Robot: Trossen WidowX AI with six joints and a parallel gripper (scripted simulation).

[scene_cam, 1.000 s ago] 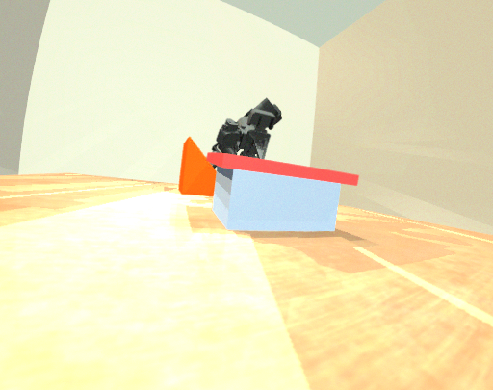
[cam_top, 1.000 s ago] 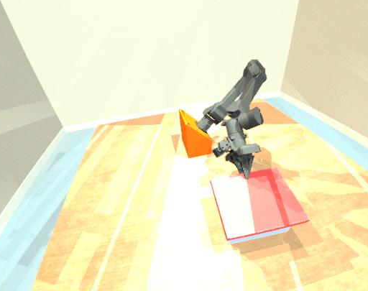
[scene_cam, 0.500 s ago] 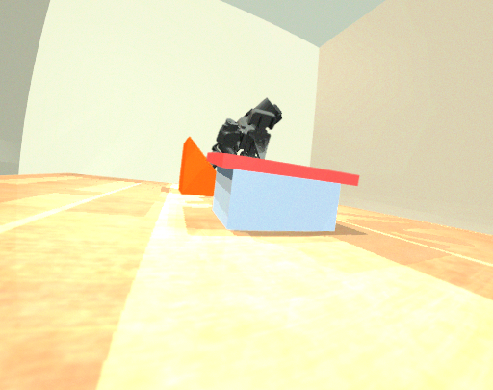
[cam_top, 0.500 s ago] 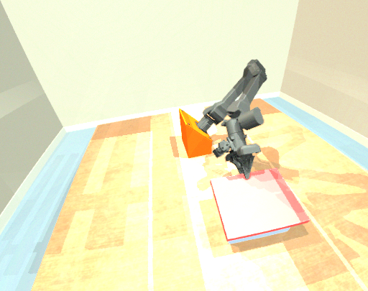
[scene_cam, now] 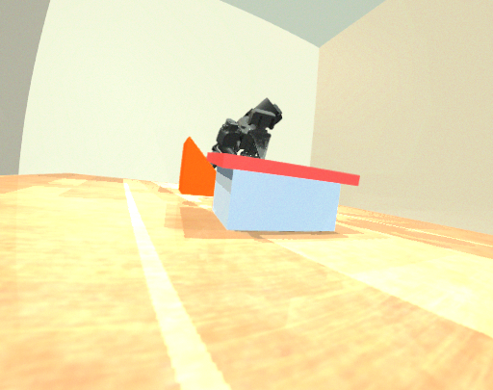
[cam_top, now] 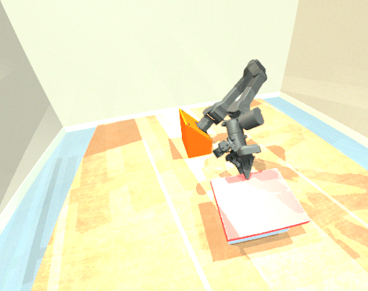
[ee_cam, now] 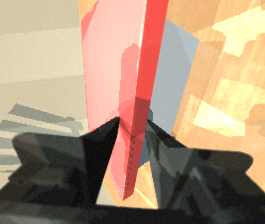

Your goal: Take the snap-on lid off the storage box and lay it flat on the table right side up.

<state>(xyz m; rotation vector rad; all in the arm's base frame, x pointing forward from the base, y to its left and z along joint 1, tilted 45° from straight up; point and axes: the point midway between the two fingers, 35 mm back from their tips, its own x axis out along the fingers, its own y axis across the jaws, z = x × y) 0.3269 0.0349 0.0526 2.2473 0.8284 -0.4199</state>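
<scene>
My gripper tip is 80 mm short of the red lid. From my gripper tip the other things lie so: light blue storage box: 70 mm ahead, 60 mm below.
</scene>
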